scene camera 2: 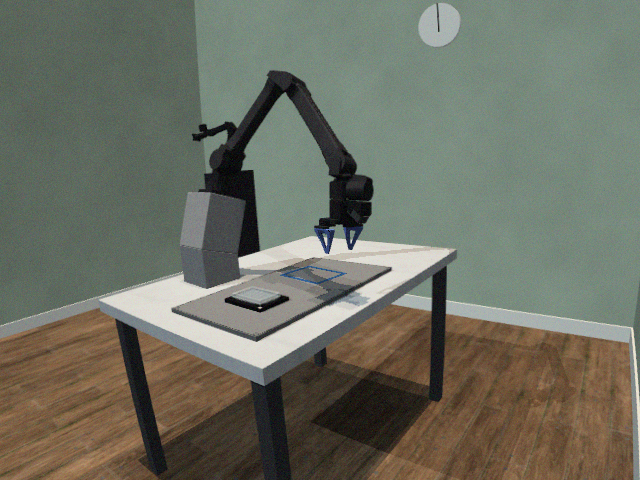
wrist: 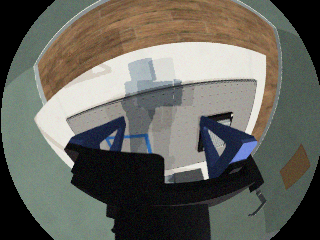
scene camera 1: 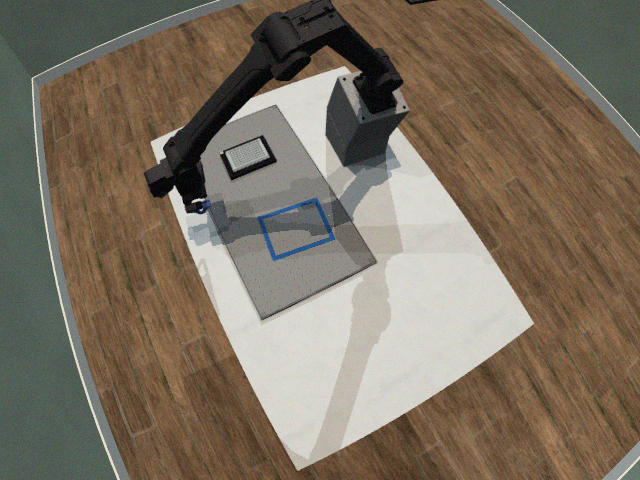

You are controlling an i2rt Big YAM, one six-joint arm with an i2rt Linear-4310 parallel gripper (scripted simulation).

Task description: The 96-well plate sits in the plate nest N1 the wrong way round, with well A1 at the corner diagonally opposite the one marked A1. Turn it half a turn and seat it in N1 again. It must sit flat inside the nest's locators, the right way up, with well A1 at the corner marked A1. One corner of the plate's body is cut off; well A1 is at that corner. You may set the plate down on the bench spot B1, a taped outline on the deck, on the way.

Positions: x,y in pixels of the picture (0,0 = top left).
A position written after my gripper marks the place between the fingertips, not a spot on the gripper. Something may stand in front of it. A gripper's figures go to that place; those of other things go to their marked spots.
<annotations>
My gripper (scene camera 1: pixel 199 198): 1.16 m from the lens. A white 96-well plate (scene camera 1: pixel 258 155) is 1.34 m from the lens.
</annotations>
